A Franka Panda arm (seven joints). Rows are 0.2 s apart.
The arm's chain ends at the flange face. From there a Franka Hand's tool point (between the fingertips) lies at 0.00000 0.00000 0.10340 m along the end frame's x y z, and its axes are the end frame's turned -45 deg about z.
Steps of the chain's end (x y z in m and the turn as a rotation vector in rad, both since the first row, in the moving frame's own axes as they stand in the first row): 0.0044, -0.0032, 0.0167, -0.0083, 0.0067, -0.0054; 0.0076, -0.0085, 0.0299, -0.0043, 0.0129, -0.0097; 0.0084, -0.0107, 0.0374, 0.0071, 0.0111, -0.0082; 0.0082, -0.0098, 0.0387, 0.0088, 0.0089, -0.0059; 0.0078, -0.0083, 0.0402, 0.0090, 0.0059, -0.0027; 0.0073, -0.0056, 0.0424, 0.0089, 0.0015, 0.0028; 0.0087, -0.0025, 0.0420, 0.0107, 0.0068, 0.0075
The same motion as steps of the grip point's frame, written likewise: 0.0053, 0.0019, 0.0167, -0.0106, -0.0011, -0.0054; 0.0120, 0.0006, 0.0299, -0.0122, 0.0061, -0.0097; 0.0148, -0.0013, 0.0374, -0.0028, 0.0129, -0.0082; 0.0140, -0.0011, 0.0387, -0.0001, 0.0125, -0.0059; 0.0125, -0.0006, 0.0402, 0.0022, 0.0105, -0.0027; 0.0099, 0.0007, 0.0424, 0.0052, 0.0074, 0.0028; 0.0092, 0.0041, 0.0420, 0.0028, 0.0124, 0.0075
